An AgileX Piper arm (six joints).
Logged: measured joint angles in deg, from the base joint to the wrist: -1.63, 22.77, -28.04, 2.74, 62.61, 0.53; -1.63, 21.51, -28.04, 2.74, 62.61, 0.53; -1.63, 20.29, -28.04, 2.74, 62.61, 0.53; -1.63, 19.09, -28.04, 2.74, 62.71, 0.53; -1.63, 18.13, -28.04, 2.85, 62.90, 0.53; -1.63, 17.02, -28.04, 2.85, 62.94, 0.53; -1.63, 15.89, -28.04, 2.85, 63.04, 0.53; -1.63, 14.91, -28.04, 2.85, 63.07, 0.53; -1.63, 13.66, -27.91, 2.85, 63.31, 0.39; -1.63, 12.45, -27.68, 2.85, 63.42, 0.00; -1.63, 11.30, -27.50, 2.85, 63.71, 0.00; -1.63, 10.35, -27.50, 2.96, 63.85, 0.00; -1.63, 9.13, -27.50, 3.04, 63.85, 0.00; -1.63, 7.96, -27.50, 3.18, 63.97, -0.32
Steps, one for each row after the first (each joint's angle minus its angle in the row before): 0.00, -1.26, 0.00, 0.00, 0.00, 0.00; 0.00, -1.22, 0.00, 0.00, 0.00, 0.00; 0.00, -1.20, 0.00, 0.00, 0.10, 0.00; 0.00, -0.96, 0.00, 0.11, 0.19, 0.00; 0.00, -1.11, 0.00, 0.00, 0.04, 0.00; 0.00, -1.13, 0.00, 0.00, 0.10, 0.00; 0.00, -0.98, 0.00, 0.00, 0.03, 0.00; 0.00, -1.25, 0.13, 0.00, 0.24, -0.14; 0.00, -1.21, 0.23, 0.00, 0.11, -0.39; 0.00, -1.15, 0.18, 0.00, 0.29, 0.00; 0.00, -0.95, 0.00, 0.11, 0.14, 0.00; 0.00, -1.22, 0.00, 0.08, 0.00, 0.00; 0.00, -1.17, 0.00, 0.14, 0.12, -0.32
